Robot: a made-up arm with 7 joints.
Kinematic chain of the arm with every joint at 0, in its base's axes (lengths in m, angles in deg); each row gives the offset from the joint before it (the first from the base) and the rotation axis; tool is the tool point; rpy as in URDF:
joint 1: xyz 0 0 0.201 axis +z
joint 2: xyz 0 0 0 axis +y
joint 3: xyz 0 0 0.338 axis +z
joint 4: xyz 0.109 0 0 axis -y
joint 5: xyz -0.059 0 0.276 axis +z
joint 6: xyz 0 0 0 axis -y
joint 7: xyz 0.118 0 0 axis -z
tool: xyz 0 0 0 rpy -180 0 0
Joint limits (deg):
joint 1: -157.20..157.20
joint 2: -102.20..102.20
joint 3: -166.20..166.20
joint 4: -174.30..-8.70
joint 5: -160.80..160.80
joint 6: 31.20..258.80
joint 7: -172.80..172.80
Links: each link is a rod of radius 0.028 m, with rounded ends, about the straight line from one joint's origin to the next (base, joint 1, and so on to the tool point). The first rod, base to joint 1, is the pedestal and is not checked.
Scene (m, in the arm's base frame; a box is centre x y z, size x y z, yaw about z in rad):
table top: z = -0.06
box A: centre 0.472 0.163 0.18 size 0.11 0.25 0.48 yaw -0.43
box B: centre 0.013 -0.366 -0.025 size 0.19 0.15 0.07 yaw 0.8
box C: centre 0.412 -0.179 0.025 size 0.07 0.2 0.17 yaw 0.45
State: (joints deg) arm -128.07 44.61 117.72 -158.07 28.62 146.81 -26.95
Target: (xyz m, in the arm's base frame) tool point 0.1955 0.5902 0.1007
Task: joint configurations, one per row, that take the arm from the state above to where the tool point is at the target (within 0.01 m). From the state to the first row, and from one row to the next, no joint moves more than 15 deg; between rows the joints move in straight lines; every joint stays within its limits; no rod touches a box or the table.
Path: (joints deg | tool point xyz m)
1: -115.66 39.16 128.32 -147.81 18.57 149.43 -37.33 | 0.3562 -0.0648 0.4549
2: -103.25 33.70 138.92 -137.54 8.53 152.04 -47.71 | 0.3379 0.0874 0.5534
3: -90.83 28.25 149.52 -127.28 -1.52 154.66 -58.09 | 0.2388 0.2252 0.6326
4: -78.42 22.79 160.12 -117.02 -11.56 157.28 -68.47 | 0.0798 0.3057 0.6883
5: -81.42 8.27 160.83 -114.16 -6.11 152.81 -60.17 | 0.0849 0.4161 0.6147
6: -84.43 -6.26 161.53 -111.31 -0.65 148.34 -51.86 | 0.1029 0.5066 0.5127
7: -87.43 -20.79 162.24 -108.45 4.80 143.87 -43.56 | 0.1303 0.5694 0.3880
8: -90.44 -35.31 162.94 -105.60 10.26 139.41 -35.25 | 0.1631 0.5984 0.2479
9: -93.44 -49.84 163.65 -102.74 15.72 134.94 -26.95 | 0.1955 0.5902 0.1007

